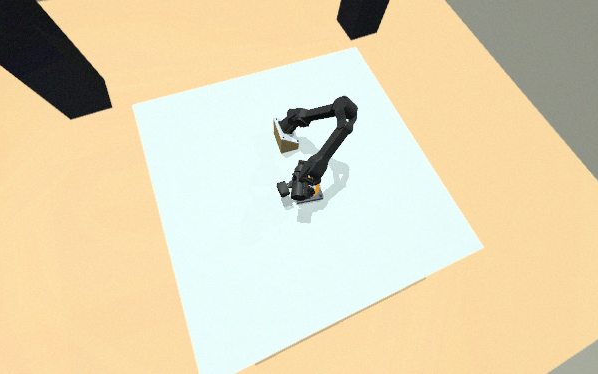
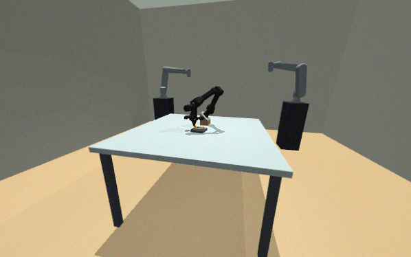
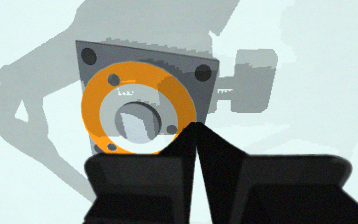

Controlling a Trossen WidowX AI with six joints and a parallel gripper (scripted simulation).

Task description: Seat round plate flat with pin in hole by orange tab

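Right now the square grey base is 50 mm to the left of my gripper tip and 20 mm below it. Also, from my gripper tip: round plate 30 mm to the left, 10 mm below.
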